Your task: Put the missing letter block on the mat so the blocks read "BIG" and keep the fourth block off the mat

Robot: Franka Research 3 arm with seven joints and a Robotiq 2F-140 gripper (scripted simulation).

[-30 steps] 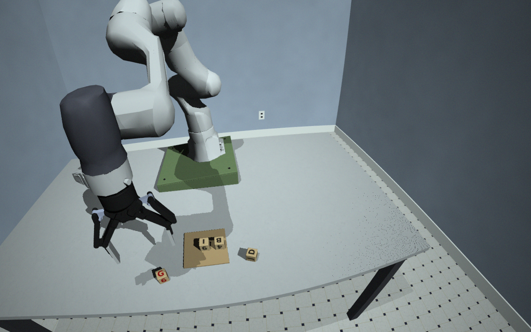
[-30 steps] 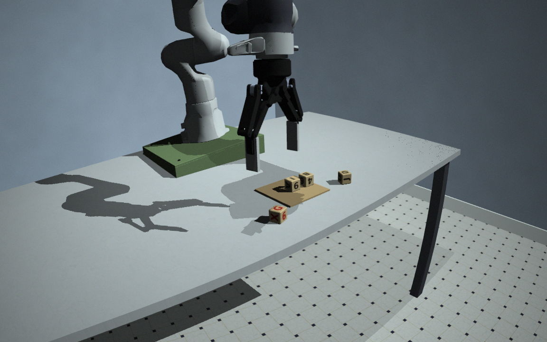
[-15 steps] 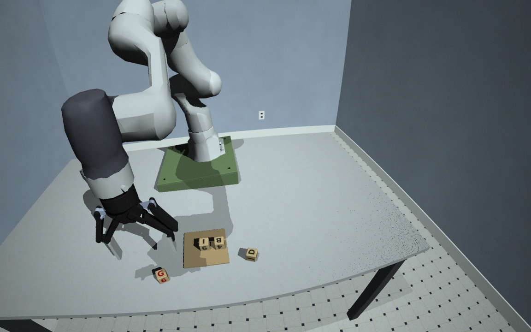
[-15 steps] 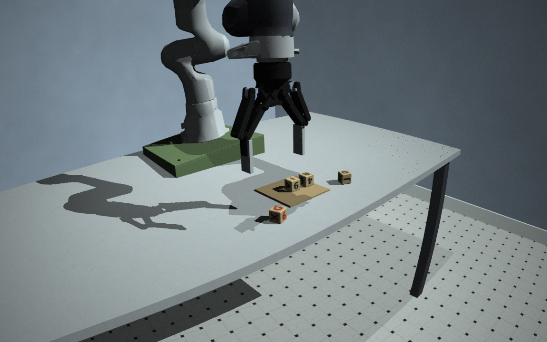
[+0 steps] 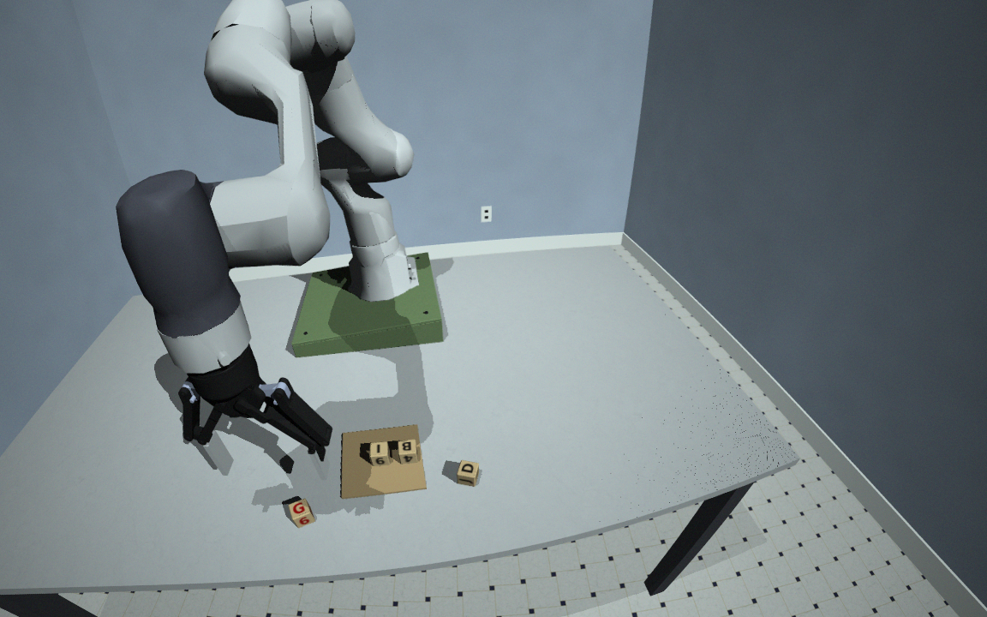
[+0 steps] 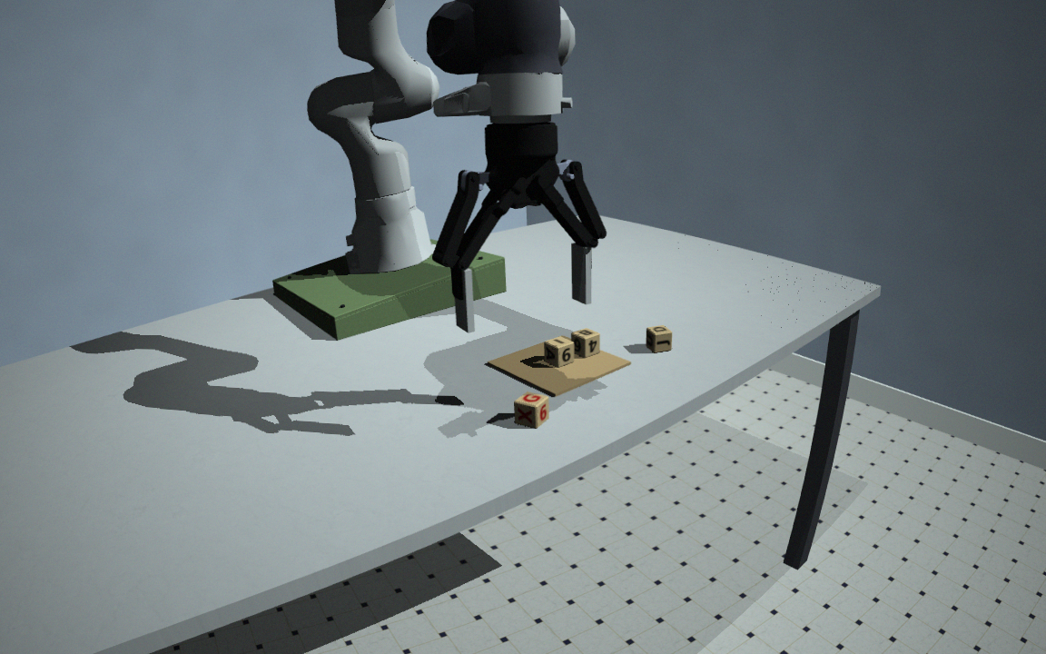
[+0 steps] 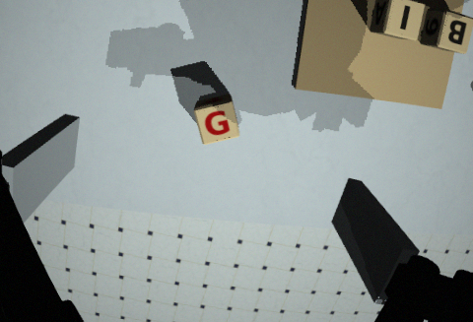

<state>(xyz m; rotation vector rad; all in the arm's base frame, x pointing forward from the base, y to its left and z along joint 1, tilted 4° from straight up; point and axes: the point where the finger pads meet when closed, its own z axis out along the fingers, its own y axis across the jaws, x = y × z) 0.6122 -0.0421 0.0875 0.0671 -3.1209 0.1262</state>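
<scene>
Now: hand 130 mm above the G block. Round my hand: tan mat: 140 mm below, 120 mm behind, 110 mm to the left; I block: 120 mm below, 120 mm behind, 110 mm to the left; B block: 160 mm to the left, 130 mm behind, 120 mm below.
</scene>
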